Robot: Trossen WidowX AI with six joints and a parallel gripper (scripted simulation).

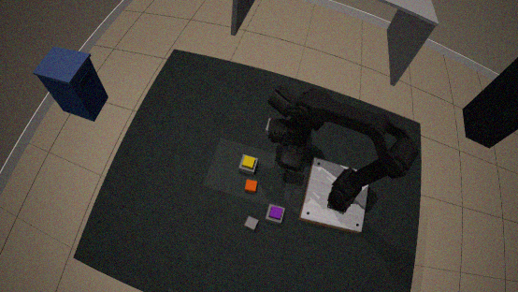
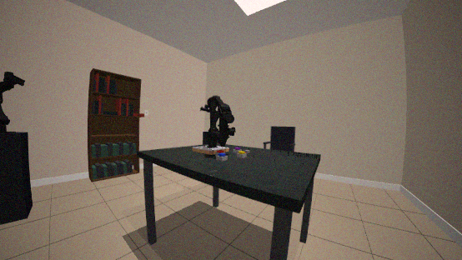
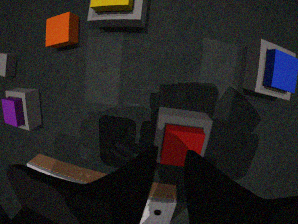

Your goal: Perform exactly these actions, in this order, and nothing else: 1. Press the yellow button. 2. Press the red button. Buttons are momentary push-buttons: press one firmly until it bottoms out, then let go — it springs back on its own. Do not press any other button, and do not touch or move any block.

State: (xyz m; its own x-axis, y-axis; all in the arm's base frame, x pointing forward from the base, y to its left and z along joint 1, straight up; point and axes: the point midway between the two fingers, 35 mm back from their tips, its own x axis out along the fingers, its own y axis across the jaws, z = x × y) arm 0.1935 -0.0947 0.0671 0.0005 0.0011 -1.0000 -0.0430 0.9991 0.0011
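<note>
Now: the red button 10 mm behind my gripper tip, 10 mm to the right of it and 30 mm below it. Also, from my gripper tip: yellow button: 110 mm ahead, 60 mm to the left, 30 mm below; then orange block: 80 mm ahead, 130 mm to the left, 50 mm below; then blue button: 70 mm ahead, 90 mm to the right, 30 mm below.
</note>
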